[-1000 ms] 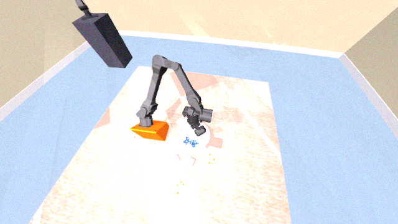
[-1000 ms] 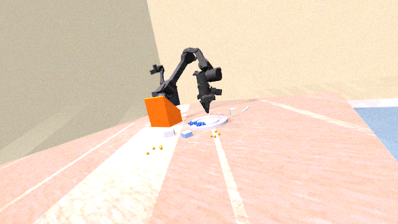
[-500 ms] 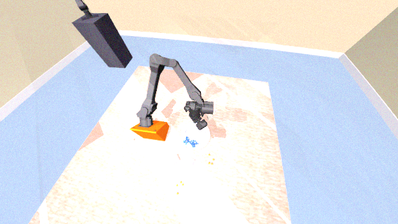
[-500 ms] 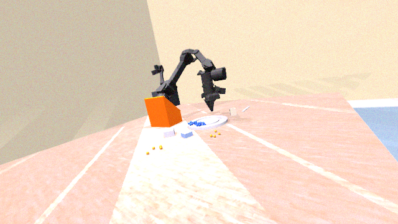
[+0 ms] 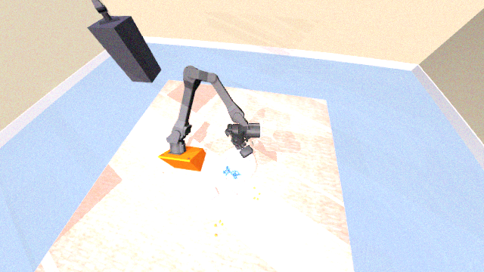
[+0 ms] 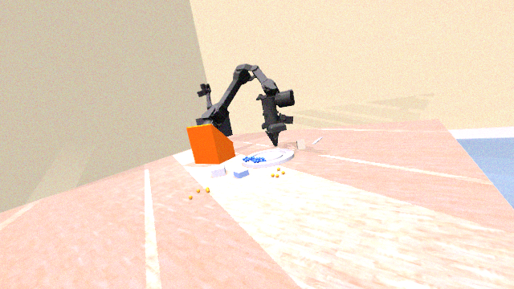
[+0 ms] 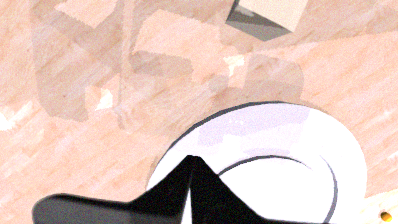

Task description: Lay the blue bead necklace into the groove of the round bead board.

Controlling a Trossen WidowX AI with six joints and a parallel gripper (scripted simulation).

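Now: gripper tip 10 mm short of the round white bead board, 90 mm to the left of it and 20 mm above it. From my gripper tip the other things lie so: white stick (130 mm ahead, 170 mm to the left, 20 mm below); light blue cube (260 mm to the right, 20 mm below); beige cube (90 mm ahead, 50 mm to the left, 10 mm below).
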